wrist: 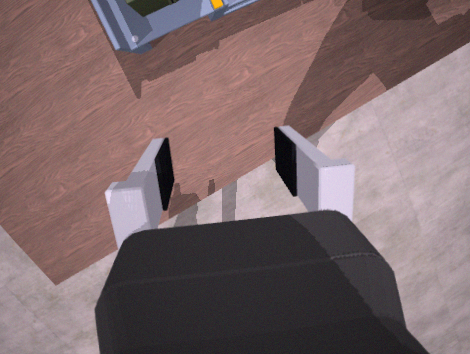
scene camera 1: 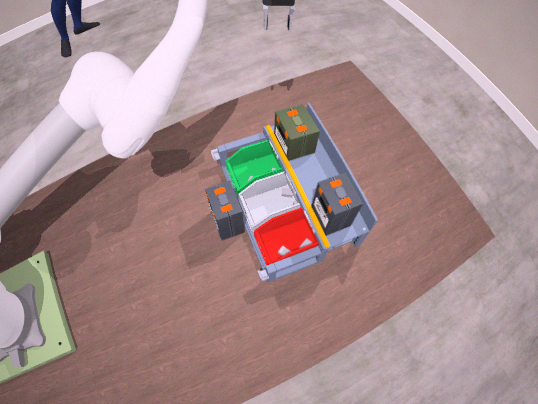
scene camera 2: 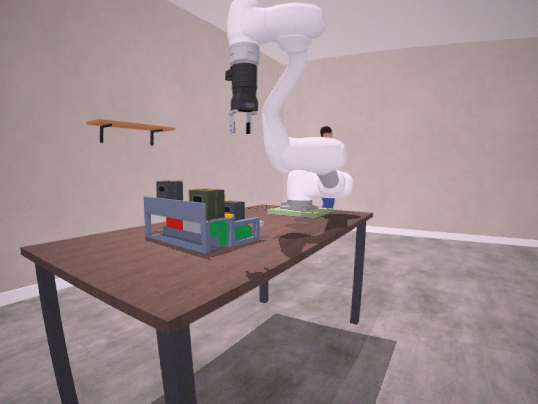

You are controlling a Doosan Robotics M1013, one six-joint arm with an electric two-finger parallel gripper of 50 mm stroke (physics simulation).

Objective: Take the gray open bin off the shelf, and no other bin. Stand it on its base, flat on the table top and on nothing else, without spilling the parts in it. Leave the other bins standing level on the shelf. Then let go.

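Seen in the pictures: gripper, fingertip midpoint: (wrist: 223, 154) (scene camera 1: 277, 27) (scene camera 2: 240, 133); arm's base, origin of the base link: (scene camera 1: 15, 322) (scene camera 2: 299, 208).
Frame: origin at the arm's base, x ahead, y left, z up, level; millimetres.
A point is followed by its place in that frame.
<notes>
The gray open bin (scene camera 1: 266, 202) {z -16, x 807, y 59 mm} stands in the front row of the blue-gray shelf (scene camera 1: 295, 269) {z -9, x 792, y -145 mm} (scene camera 2: 175, 207) {z 111, x 999, y 64 mm} (wrist: 172, 22) {z 77, x 943, y 216 mm}, between the green bin (scene camera 1: 252, 167) {z -16, x 818, y 177 mm} (scene camera 2: 218, 234) {z 20, x 917, y 190 mm} and the red bin (scene camera 1: 287, 235) {z -16, x 816, y -51 mm} (scene camera 2: 174, 223) {z 28, x 904, y -67 mm}. Small gray parts lie in it. A strip of its wall (scene camera 2: 192, 228) {z 22, x 908, y 47 mm} shows through the shelf in scene camera 2. My gripper (scene camera 2: 240, 131) {z 350, x 948, y 316 mm} (wrist: 223, 154) {z 350, x 948, y 316 mm} is open and empty, pointing down high above the table. In the wrist view the table edge and floor lie beneath it, and the bins are out of view. The gripper does not show in scene camera 1.
A dark case (scene camera 1: 227, 212) {z 106, x 686, y 17 mm} (scene camera 2: 234, 209) {z 78, x 722, y 95 mm} stands on the table against the shelf's front, by the gray bin. A green case (scene camera 1: 297, 131) {z 172, x 913, y 117 mm} (scene camera 2: 207, 202) {z 134, x 969, y 193 mm} and another dark case (scene camera 1: 339, 202) {z 197, x 897, y -102 mm} (scene camera 2: 169, 190) {z 163, x 943, y -42 mm} stand behind the yellow bar (scene camera 1: 297, 185) {z 87, x 872, y 23 mm}. The arm's green base plate (scene camera 1: 60, 320) {z 3, x 153, y -42 mm} is on the table (scene camera 1: 165, 310) {z -25, x 445, y -110 mm}.
</notes>
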